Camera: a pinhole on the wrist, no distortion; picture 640 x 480 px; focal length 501.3 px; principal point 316.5 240.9 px. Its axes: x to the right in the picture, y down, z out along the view. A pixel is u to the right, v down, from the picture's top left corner.
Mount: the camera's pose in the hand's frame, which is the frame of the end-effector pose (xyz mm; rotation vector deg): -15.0 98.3 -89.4 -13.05 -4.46 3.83
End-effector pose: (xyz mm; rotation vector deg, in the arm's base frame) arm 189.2 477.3 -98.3 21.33 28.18 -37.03
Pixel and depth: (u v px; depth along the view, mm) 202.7 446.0 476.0
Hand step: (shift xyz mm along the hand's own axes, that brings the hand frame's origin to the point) -173.9 385.5 321.0
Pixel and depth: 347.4 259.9 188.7
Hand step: -19.8 148.2 93.0
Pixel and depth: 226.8 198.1 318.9
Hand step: -97.2 138.6 222.6
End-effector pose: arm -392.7 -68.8 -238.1 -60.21 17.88 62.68
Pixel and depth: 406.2 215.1 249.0
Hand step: 9.0 144.7 158.4
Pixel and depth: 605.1 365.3 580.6
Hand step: 260.1 392.8 464.8
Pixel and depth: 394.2 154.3 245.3
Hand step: 4.5 114.6 161.1
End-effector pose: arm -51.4 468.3 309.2 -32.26 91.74 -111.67
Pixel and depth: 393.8 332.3 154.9
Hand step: -6.0 162.1 56.3
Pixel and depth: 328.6 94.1 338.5
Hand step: -29.8 78.0 262.5
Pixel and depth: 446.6 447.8 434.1
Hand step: 50.1 377.6 299.2
